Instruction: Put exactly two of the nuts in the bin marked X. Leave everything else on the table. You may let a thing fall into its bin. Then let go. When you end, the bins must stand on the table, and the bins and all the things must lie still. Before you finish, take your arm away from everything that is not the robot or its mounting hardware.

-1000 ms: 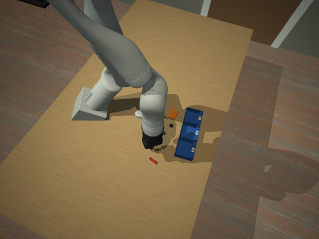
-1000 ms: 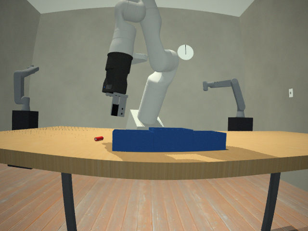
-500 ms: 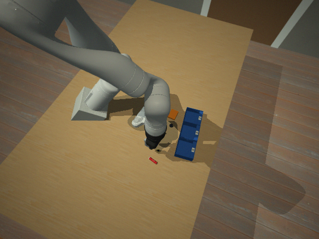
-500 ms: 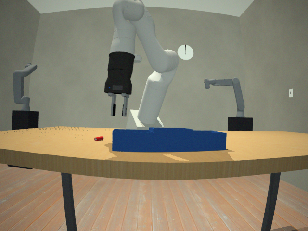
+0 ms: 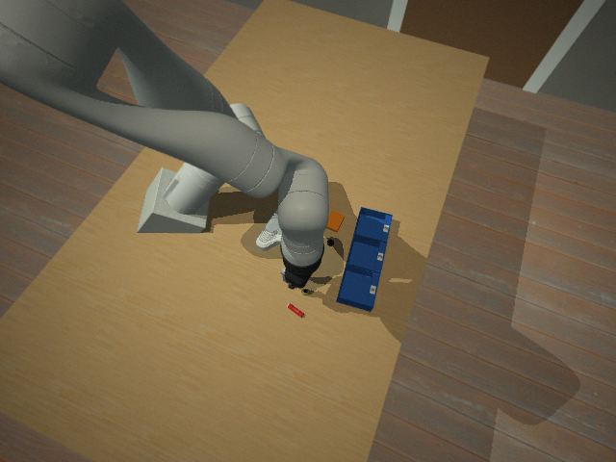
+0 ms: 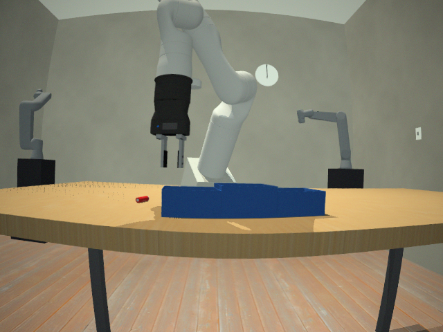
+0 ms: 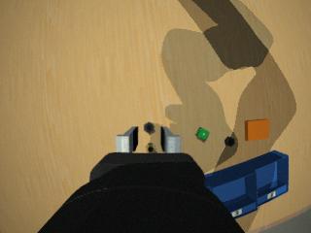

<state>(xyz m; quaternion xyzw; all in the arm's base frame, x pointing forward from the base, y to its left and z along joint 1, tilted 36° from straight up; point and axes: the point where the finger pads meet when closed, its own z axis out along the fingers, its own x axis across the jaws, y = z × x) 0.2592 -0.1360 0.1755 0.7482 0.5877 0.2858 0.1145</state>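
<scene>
Now: the yellow nut 4 cm ahead of my hand, 1 cm to the right of it and 8 cm below it. Also, from my hand: red cylinder (3 cm ahead, 6 cm to the right, 8 cm below); row of blue bins (15 cm ahead, 13 cm to the left, 6 cm below); green block (2 cm ahead, 9 cm to the left, 8 cm below).
</scene>
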